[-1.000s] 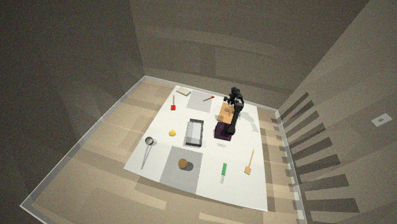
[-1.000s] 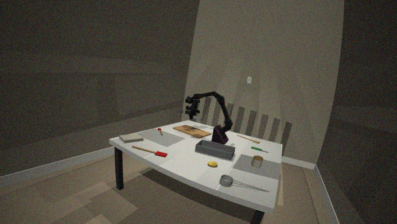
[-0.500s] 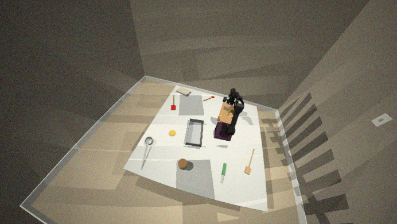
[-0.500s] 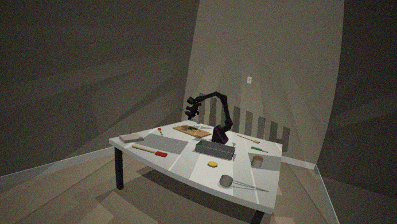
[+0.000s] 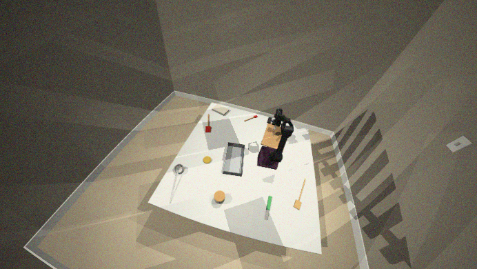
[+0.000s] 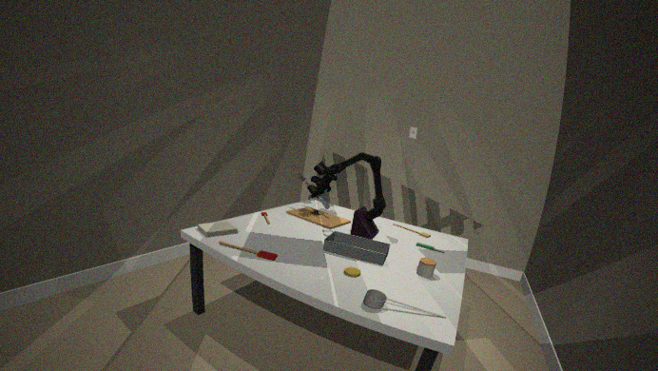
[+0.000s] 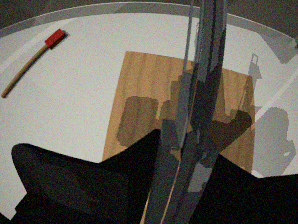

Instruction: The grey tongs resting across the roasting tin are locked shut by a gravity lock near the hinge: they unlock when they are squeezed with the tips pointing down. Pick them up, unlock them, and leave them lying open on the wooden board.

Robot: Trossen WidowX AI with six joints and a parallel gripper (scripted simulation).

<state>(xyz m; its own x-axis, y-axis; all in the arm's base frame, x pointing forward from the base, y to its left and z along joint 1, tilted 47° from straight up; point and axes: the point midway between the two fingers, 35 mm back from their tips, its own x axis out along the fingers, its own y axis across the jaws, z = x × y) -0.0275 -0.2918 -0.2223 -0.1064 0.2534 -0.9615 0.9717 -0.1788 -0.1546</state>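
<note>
Now: gripper tip 130 mm above the wooden board, 50 mm to the right of it and 40 mm past it. The rest, counted from my gripper tip: grey block 640 mm ahead, 250 mm to the right, 120 mm below; then red-tipped stick 230 mm ahead, 200 mm to the right, 130 mm below; then roasting tin 420 mm to the left, 380 mm ahead, 110 mm below.
</note>
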